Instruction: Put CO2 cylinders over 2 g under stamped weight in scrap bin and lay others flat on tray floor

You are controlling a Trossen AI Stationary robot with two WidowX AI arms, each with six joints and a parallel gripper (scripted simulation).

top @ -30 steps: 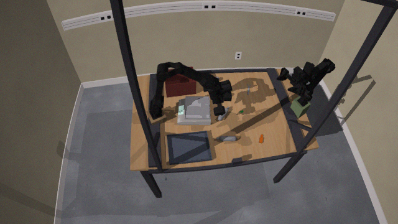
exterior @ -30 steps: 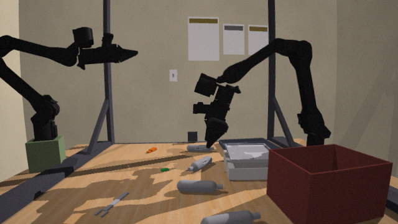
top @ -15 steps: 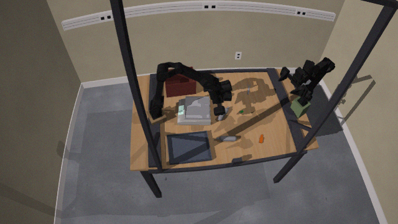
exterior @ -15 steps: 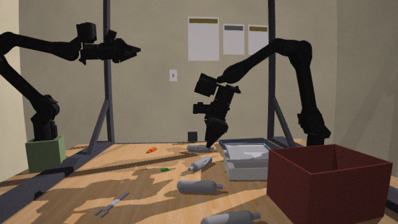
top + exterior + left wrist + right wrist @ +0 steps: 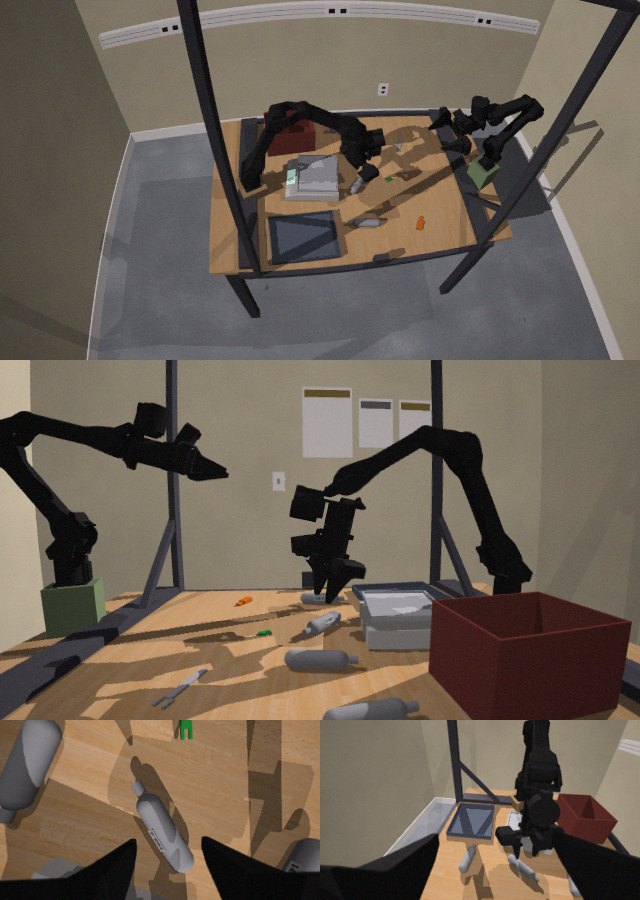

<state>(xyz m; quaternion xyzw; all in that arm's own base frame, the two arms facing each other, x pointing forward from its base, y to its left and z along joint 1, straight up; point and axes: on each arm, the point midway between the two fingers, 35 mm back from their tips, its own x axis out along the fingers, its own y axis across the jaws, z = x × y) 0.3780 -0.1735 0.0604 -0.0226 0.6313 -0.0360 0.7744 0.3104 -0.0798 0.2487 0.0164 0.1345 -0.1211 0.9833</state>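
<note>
My left hand is 2 cm short of the green piece, 13 cm to the left of it and 10 cm above it. The rest, counted from my left hand: grey wrench 23 cm ahead, 23 cm to the right, 10 cm below; orange piece 19 cm behind, 22 cm to the right, 10 cm below; tray 22 cm behind, 22 cm to the left, 10 cm below.
</note>
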